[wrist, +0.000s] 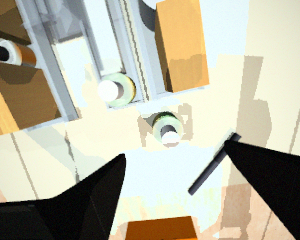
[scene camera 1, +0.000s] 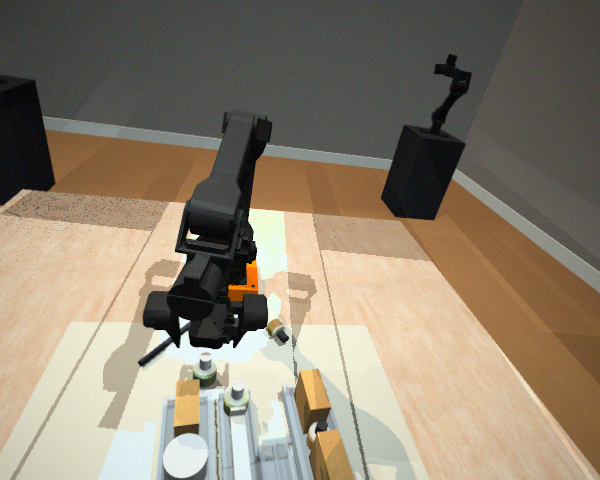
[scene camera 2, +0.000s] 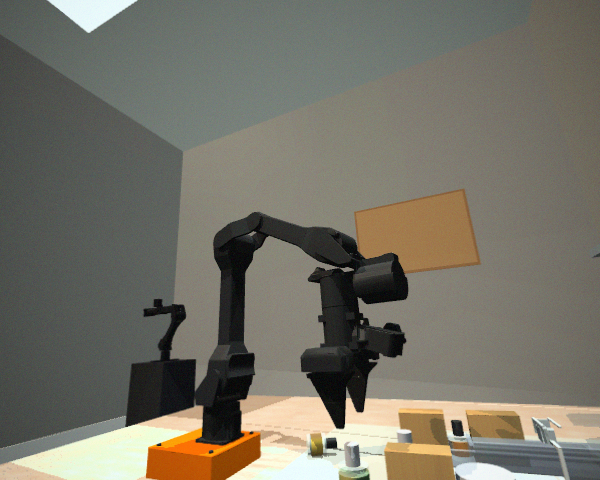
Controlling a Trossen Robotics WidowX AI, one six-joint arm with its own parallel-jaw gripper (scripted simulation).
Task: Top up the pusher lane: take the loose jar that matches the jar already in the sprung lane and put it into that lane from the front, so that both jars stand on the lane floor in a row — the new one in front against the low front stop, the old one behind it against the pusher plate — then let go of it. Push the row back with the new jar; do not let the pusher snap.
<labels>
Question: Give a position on a cardboard box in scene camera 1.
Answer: At 311, 398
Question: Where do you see a cardboard box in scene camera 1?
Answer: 187, 412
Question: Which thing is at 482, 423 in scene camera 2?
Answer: A cardboard box.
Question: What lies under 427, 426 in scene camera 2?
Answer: A cardboard box.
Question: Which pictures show my gripper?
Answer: The wrist view, scene camera 1 and scene camera 2: all of them.
</labels>
